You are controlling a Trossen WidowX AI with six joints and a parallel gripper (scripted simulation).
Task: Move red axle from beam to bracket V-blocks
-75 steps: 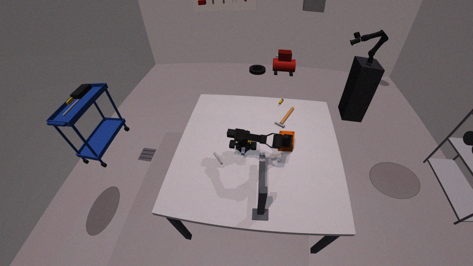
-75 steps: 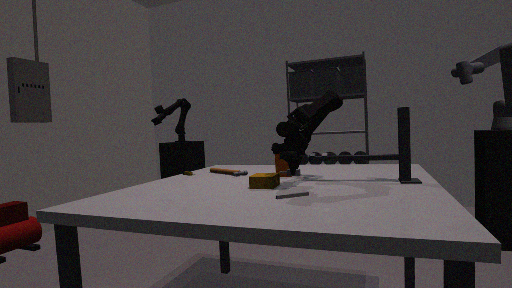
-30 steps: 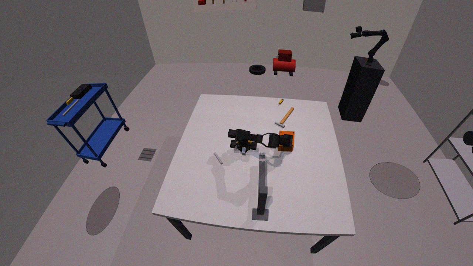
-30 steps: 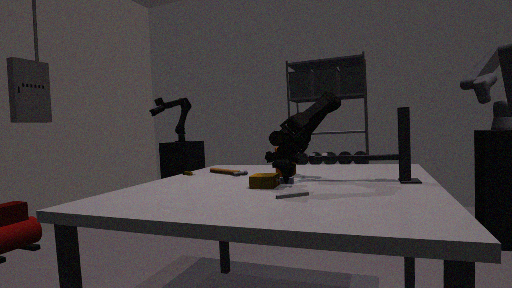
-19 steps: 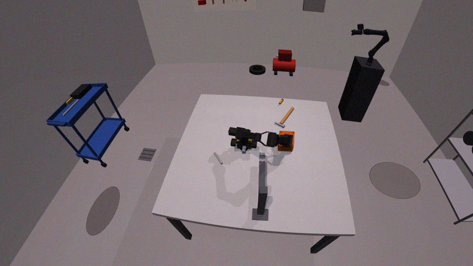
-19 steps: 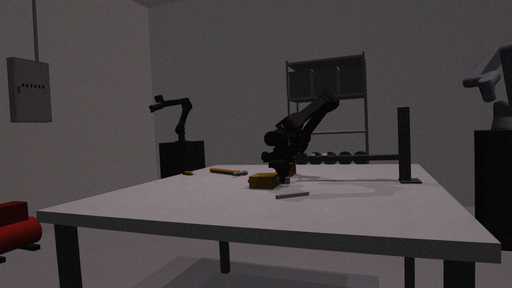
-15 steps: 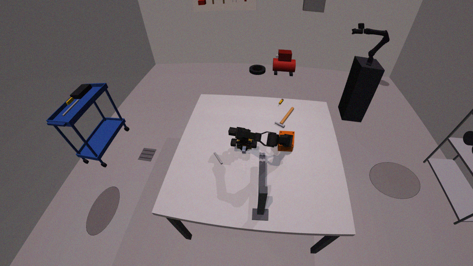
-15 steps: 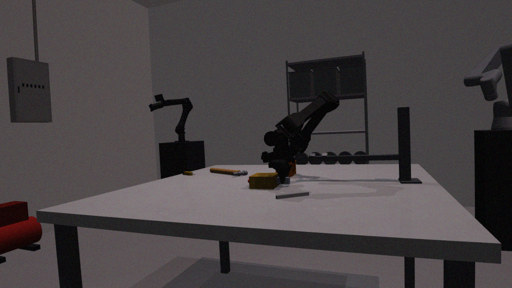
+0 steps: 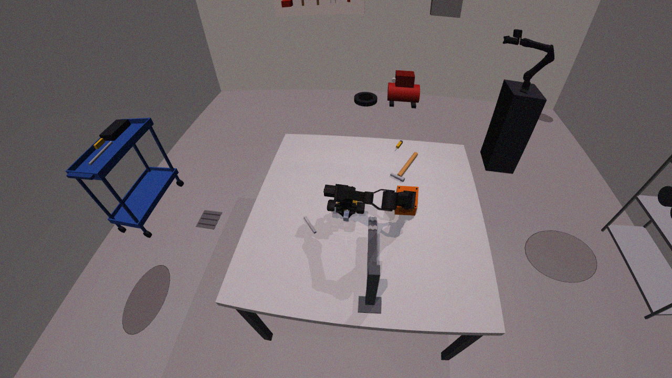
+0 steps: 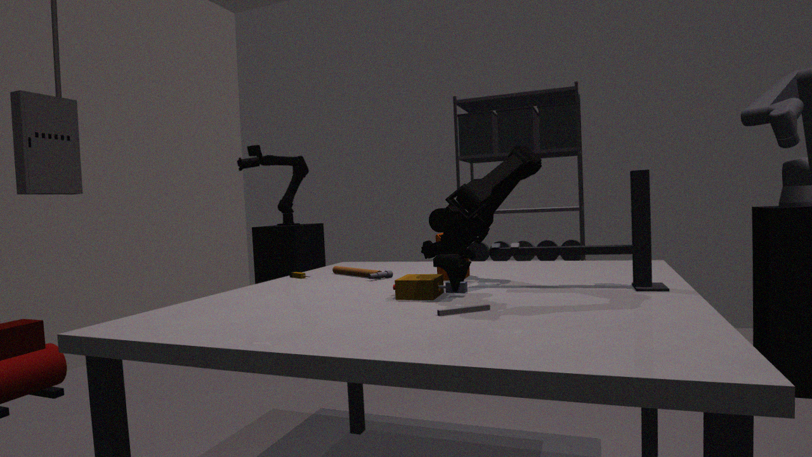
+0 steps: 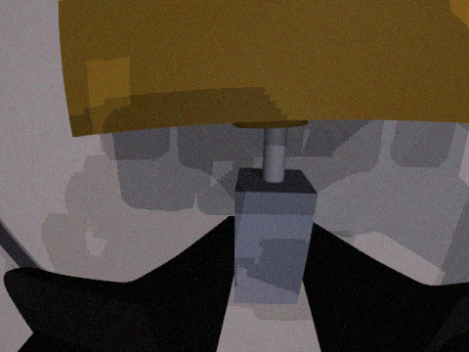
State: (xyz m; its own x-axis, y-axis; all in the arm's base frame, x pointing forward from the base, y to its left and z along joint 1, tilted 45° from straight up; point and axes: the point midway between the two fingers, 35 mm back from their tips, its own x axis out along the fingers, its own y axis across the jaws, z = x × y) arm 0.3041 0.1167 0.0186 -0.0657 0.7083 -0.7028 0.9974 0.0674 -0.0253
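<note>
Right now my gripper tip is 100 mm to the left of the yellow beam, 10 mm below it and 10 mm short of it. From my gripper tip the other things lie so: flat grey bar 180 mm ahead, 70 mm to the left, 10 mm below; small grey block 20 mm to the right, 10 mm above.
</note>
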